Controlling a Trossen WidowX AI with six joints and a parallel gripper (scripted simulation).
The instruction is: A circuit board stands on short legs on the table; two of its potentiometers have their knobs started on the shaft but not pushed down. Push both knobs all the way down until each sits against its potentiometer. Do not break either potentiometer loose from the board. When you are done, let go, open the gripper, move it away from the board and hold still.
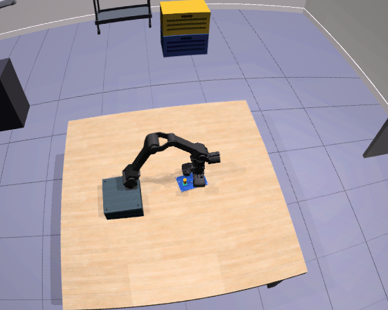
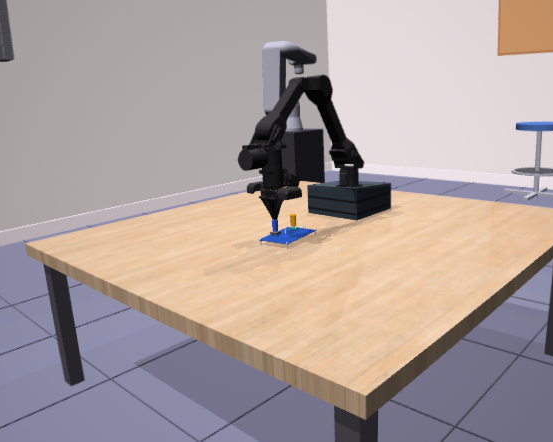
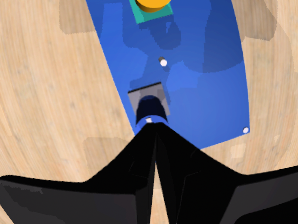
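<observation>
The blue knob is 1 cm below my gripper tip. The rest, counted from my gripper tip: orange knob: 7 cm behind, 2 cm below, 1 cm to the left.
</observation>
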